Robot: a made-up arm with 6 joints. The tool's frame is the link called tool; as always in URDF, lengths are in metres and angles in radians. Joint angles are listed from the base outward.
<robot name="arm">
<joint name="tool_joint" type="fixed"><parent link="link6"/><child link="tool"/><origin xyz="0 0 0" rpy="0 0 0"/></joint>
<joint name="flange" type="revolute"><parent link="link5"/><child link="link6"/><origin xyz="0 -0.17 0" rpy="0 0 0"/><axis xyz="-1 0 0"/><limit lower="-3.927" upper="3.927"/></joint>
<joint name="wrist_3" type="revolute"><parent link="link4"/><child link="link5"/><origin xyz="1.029 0 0" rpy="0 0 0"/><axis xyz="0 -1 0"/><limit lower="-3.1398" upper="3.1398"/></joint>
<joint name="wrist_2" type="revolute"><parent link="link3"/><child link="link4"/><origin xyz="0 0 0" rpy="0 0 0"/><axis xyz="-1 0 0"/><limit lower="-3.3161" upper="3.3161"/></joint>
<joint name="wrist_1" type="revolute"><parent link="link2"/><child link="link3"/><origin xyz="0 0 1.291" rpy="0 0 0"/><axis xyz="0 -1 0"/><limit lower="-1.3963" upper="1.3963"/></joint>
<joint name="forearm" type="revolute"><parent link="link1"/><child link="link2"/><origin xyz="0 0 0" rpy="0 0 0"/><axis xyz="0 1 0"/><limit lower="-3.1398" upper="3.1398"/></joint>
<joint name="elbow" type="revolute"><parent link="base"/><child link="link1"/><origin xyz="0 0 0.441" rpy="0 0 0"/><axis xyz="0 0 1"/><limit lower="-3.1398" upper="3.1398"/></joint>
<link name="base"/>
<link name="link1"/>
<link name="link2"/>
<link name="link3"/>
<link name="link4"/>
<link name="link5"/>
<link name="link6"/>
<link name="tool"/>
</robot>
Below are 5 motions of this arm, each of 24 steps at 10 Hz.
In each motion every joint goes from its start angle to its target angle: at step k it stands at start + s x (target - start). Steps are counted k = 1, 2, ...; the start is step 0. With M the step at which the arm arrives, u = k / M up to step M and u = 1 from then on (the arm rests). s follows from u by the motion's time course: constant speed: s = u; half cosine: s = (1 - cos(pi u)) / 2; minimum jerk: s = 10 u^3 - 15 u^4 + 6 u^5.
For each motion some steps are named. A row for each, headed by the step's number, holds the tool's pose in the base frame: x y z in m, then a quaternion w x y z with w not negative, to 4 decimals.
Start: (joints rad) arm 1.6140 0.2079 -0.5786 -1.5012 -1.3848 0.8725
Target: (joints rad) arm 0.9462 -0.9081 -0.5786 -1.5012 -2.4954 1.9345
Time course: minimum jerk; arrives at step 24
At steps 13, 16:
13: 0.1618 0.4184 1.2975 0.0585 0.0070 -0.1207 -0.9909
16: 0.1198 0.2023 1.3789 0.1052 0.0480 0.0901 -0.9892

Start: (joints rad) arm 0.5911 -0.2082 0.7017 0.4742 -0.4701 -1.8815
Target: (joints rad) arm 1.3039 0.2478 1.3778 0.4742 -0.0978 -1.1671
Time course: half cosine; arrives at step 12
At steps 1, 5, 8, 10, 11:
1: 0.3412 0.0514 2.5683 0.6513 0.6989 -0.0432 0.2924
5: 0.4079 0.2387 2.6346 0.6469 0.6222 -0.0700 0.4353
8: 0.3920 0.4706 2.6625 0.6006 0.5575 -0.1351 0.5569
10: 0.3485 0.5820 2.6599 0.5668 0.5367 -0.1761 0.5998
11: 0.3325 0.6114 2.6574 0.5566 0.5324 -0.1879 0.6095

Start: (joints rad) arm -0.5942 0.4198 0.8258 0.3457 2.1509 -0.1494
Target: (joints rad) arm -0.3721 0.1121 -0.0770 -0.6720 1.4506 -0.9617
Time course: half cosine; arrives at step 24
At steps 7, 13, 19, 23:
7: 1.1334 -0.8934 1.9671 0.4459 -0.2278 -0.8622 0.0765
13: 1.1238 -0.7545 1.7262 0.5776 0.0679 -0.8132 0.0203
19: 1.0470 -0.5919 1.4972 0.5890 0.3482 -0.7282 -0.0403
23: 1.0108 -0.5390 1.4294 0.5711 0.4273 -0.6981 -0.0618

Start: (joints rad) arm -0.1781 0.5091 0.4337 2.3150 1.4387 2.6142
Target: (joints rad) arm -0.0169 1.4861 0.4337 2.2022 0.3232 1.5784
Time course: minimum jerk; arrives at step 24
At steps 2, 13, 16, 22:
2: 1.6647 -0.1813 1.6072 0.5645 0.5353 0.6278 0.0274
13: 2.0408 -0.0667 0.5485 0.3331 0.7479 0.4878 -0.3027
16: 2.0221 0.0010 0.1278 0.2523 0.7790 0.3937 -0.4176
22: 1.9204 0.0664 -0.2661 0.1882 0.7879 0.2844 -0.5128

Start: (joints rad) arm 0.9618 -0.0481 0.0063 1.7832 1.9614 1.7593
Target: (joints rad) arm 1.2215 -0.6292 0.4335 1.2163 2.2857 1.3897
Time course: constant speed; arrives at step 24
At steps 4, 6, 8, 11, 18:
4: 0.4012 0.6691 2.1101 0.1089 0.0598 0.9835 0.1312
6: 0.3426 0.5896 2.1801 0.1066 0.0361 0.9801 0.1636
8: 0.2848 0.5026 2.2433 0.1052 0.0105 0.9750 0.1956
11: 0.2008 0.3594 2.3246 0.1054 -0.0309 0.9638 0.2428
18: 0.0280 -0.0255 2.4440 0.1179 -0.1367 0.9200 0.3478

